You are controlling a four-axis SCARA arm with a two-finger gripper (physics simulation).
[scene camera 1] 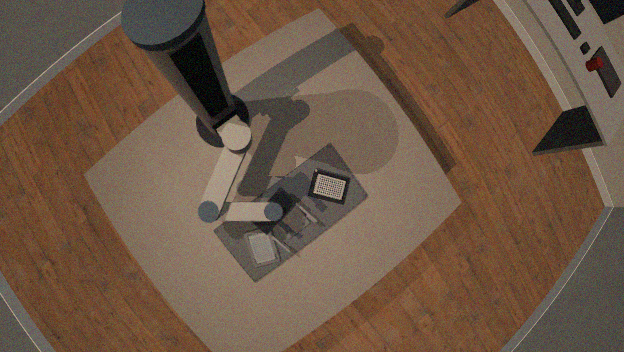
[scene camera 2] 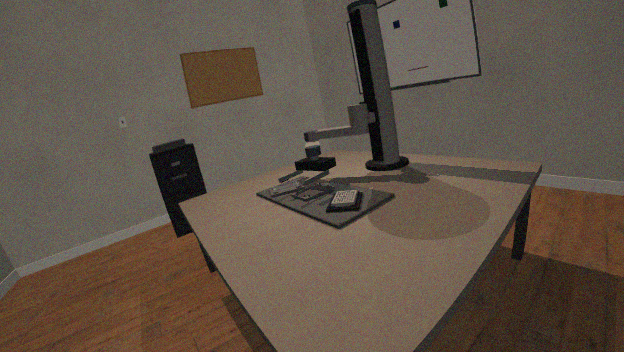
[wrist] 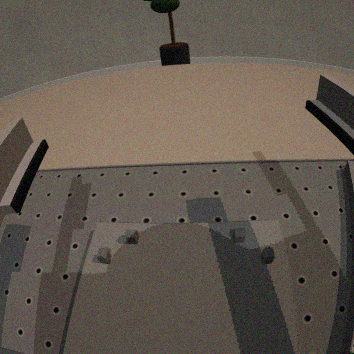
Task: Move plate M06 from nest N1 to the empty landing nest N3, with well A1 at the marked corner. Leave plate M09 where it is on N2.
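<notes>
A pale, see-through plate (scene camera 1: 262,247) (scene camera 2: 286,187) sits on the board's left nest. A plate with white wells and a black surround (scene camera 1: 330,186) (scene camera 2: 345,198) sits at the right end. The labels M06, M09 and N1 to N3 cannot be read. Between the plates is a nest without a plate (scene camera 2: 311,194) (wrist: 112,230), with small pegs showing in the wrist view. My gripper (scene camera 1: 295,229) (scene camera 2: 291,181) (wrist: 179,99) is open and empty, fingers wide apart, above the board around this middle nest. The marked corner cannot be made out.
The nests stand on a grey perforated board (scene camera 1: 357,195) (scene camera 2: 340,220) (wrist: 165,205) on the pale table (scene camera 1: 380,240) (scene camera 2: 320,270). The arm's column (scene camera 1: 200,75) (scene camera 2: 377,90) stands behind the board. Shadows of the arm fall across board and nests.
</notes>
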